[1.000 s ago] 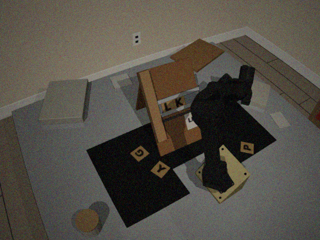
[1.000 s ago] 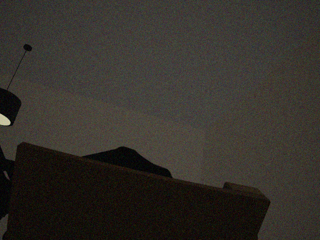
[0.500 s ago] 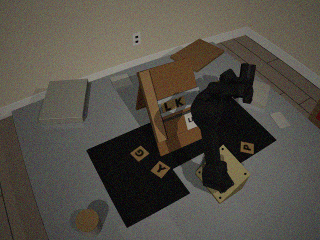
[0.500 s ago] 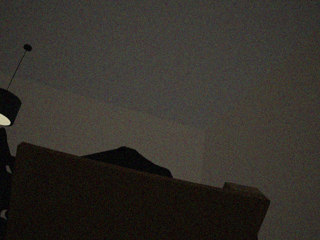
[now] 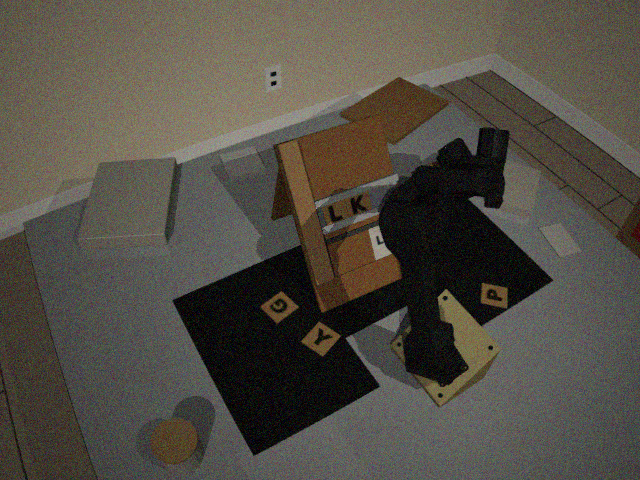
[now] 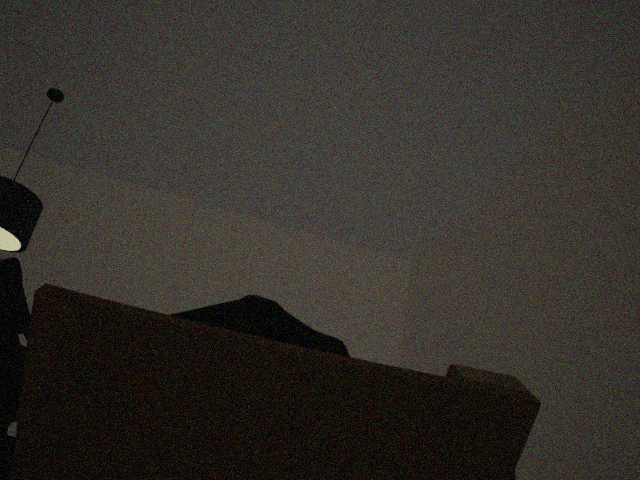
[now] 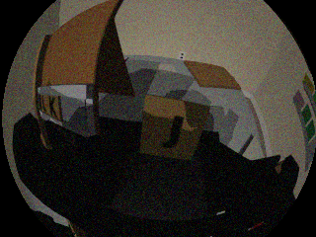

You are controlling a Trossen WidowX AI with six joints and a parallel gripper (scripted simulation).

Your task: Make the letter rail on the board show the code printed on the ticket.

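Now: the white ticket 14 cm to the left of my gripper tip, 8 cm below it and 5 cm behind it. Also, from my gripper tip: j tile right at my gripper tip; then p tile 25 cm behind, 16 cm below, 4 cm to the right; then black mat 20 cm to the left, 16 cm below, 15 cm behind.
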